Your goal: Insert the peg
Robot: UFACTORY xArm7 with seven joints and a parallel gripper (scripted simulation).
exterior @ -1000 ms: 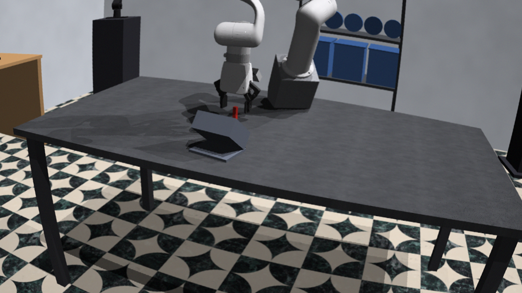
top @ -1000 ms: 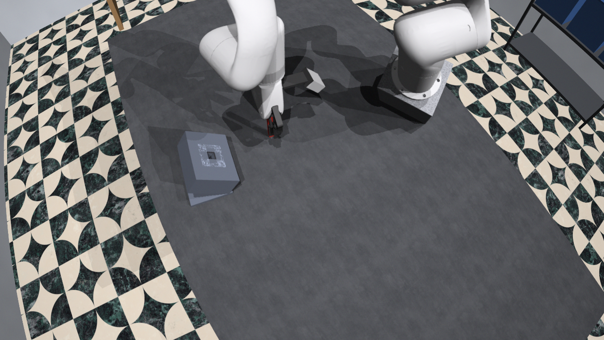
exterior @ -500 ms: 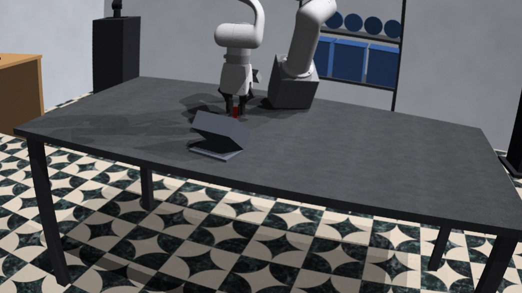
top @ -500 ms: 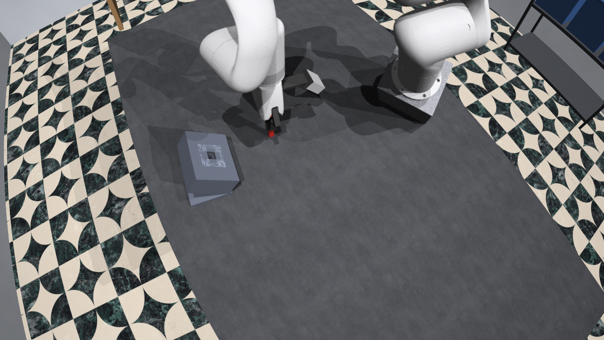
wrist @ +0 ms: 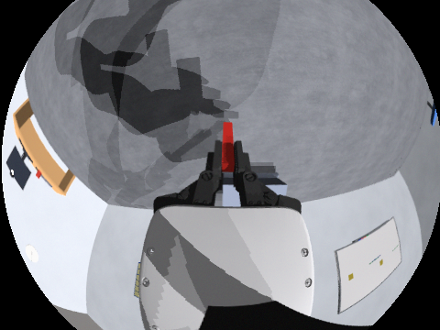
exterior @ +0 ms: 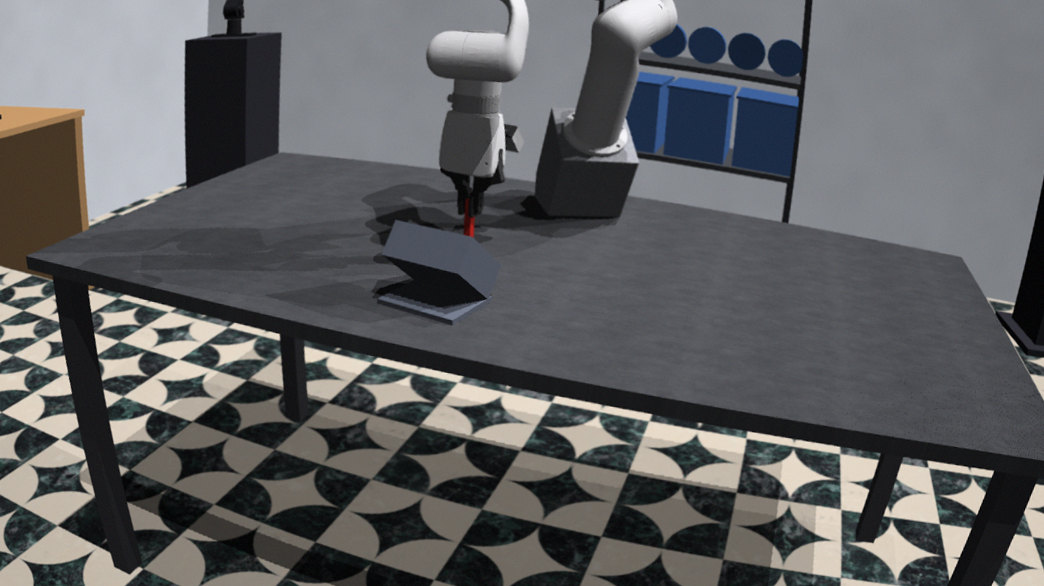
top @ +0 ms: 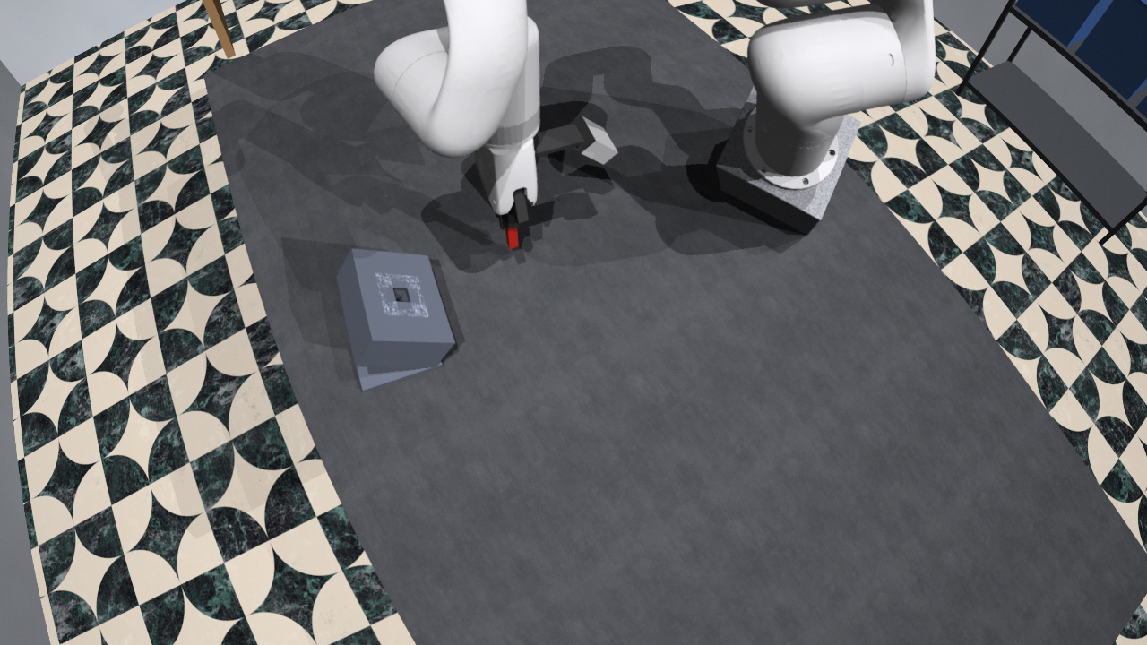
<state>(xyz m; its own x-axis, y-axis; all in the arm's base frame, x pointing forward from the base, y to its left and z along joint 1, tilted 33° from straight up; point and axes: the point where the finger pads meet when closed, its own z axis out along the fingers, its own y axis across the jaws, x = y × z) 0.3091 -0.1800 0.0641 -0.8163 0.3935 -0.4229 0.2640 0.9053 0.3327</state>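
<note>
The flat plate lies 20 cm ahead of my hand and 10 cm below it. Round my hand: red peg (4 cm below).
</note>
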